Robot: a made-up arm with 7 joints.
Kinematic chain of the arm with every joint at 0, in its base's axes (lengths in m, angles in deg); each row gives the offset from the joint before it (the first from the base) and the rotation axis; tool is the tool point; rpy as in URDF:
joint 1: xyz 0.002 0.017 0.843 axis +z
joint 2: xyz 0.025 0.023 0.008 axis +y
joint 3: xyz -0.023 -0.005 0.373 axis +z
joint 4: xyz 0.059 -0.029 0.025 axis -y
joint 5: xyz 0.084 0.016 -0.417 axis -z
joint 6: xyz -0.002 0 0.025 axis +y
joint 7: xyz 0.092 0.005 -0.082 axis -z
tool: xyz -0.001 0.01 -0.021 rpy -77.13 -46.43 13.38
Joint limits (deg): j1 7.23..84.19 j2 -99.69..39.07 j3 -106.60..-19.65 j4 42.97..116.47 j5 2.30..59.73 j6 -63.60..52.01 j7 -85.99..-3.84
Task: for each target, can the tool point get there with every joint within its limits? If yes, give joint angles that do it. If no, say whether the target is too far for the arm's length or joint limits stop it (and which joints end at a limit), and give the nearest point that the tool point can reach.
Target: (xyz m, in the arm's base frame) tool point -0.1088 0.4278 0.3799
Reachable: no: joint limits stop it (at a limit: joint 1, joint 2, joint 3, joint 4, joint 6) | nearest point 0.1662 0.4000 0.6312 | short by 0.374 m
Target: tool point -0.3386 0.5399 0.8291
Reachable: no: joint limits stop it (at a limit: joint 1, joint 3, joint 4, joint 5, joint 6) | nearest point 0.1690 0.4576 0.8305 | short by 0.514 m
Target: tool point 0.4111 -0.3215 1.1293
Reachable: yes | joints 70.45 -76.04 -60.50 59.27 35.30 7.32 -29.03
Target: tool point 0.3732 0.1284 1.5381
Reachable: yes | joints 64.74 -14.84 -27.77 94.60 42.11 -12.01 -36.27
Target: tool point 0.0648 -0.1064 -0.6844
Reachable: no: too far | nearest point 0.2302 -0.4314 0.5144 | short by 1.253 m
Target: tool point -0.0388 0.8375 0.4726
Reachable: no: joint limits stop it (at a limit: joint 1, joint 2, joint 3, joint 5, joint 6, joint 7) | nearest point 0.2191 0.5930 0.7225 | short by 0.434 m
